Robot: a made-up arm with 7 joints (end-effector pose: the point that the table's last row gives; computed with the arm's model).
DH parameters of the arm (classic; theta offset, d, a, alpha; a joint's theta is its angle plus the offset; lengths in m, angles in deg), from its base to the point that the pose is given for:
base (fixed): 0 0 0 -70
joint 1: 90 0 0 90
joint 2: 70 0 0 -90
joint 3: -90 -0.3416 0.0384 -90
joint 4: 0 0 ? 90
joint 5: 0 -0.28 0 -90
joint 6: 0 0 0 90
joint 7: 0 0 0 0
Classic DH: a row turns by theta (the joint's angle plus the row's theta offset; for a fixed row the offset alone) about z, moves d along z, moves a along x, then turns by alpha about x.
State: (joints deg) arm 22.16 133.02 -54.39 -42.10 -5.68 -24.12 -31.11
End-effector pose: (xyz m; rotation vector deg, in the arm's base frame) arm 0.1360 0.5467 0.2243 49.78 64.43 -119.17
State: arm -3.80 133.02 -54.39 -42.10 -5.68 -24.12 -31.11
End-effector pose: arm 0.1119 0.5271 0.2780 77.79 48.65 -108.04
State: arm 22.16 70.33 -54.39 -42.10 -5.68 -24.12 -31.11
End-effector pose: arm -0.0768 0.4864 -0.3538 14.29 3.23 -106.23
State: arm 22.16 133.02 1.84 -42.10 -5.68 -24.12 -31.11
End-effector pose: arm 0.2726 0.4456 0.3079 108.02 17.93 -112.62
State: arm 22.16 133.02 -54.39 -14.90 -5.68 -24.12 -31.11
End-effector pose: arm 0.1115 0.5075 0.3486 66.29 89.12 -98.77
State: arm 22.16 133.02 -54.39 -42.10 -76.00 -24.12 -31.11
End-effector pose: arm 0.1360 0.5467 0.2243 19.64 -112.22 132.65
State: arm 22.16 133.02 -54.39 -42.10 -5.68 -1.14 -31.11
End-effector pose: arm 0.1360 0.5467 0.2243 65.80 85.23 -103.99
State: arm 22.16 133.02 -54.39 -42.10 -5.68 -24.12 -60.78
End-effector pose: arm 0.1360 0.5467 0.2243 35.44 84.07 -142.40
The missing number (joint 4, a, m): -0.0339
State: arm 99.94 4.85 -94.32 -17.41 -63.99 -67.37 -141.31
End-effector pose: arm -0.5642 -0.2694 0.0145 -17.98 -156.44 -71.18
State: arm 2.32 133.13 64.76 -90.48 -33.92 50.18 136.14
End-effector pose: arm 0.1524 0.0773 0.4600 7.45 175.68 5.94
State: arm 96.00 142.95 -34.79 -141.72 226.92 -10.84 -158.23
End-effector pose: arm -0.0568 0.2475 -0.1131 -25.07 55.68 -27.31
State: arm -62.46 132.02 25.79 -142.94 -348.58 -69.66 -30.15
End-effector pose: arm -0.0323 -0.0023 0.2702 -26.81 15.84 76.29
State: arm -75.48 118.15 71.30 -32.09 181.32 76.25 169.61
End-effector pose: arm -0.2130 0.4984 0.2959 -86.93 65.57 -21.04
